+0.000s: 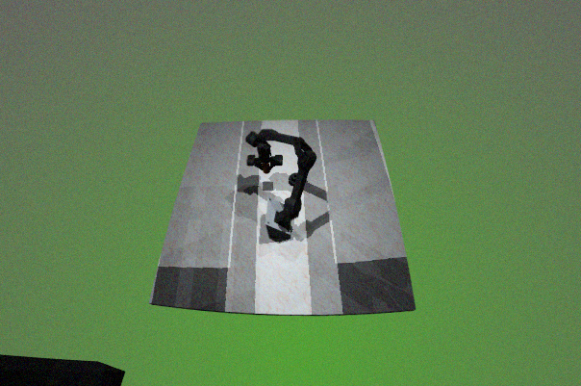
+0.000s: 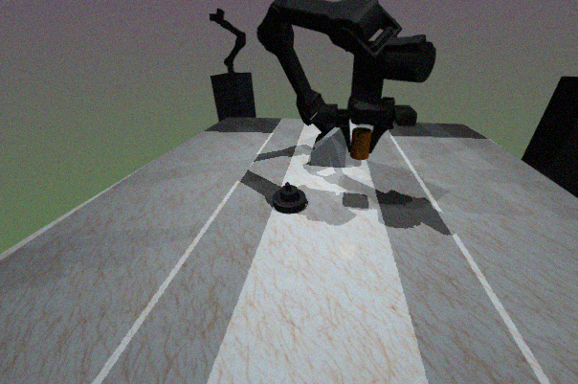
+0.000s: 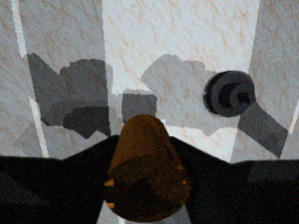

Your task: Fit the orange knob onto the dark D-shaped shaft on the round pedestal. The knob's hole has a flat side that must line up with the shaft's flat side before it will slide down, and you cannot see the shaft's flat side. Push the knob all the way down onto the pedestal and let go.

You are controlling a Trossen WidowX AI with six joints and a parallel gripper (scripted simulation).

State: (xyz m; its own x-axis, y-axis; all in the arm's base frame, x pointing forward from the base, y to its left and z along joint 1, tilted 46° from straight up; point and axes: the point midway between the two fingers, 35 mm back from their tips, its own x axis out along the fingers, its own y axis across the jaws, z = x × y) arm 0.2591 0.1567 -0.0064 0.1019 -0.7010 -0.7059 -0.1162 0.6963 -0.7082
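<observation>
Right now the dark round pedestal is 5 cm ahead of my gripper tip, 16 cm to the right of it and 11 cm below it. Round my gripper tip: orange knob: 2 cm above.
</observation>
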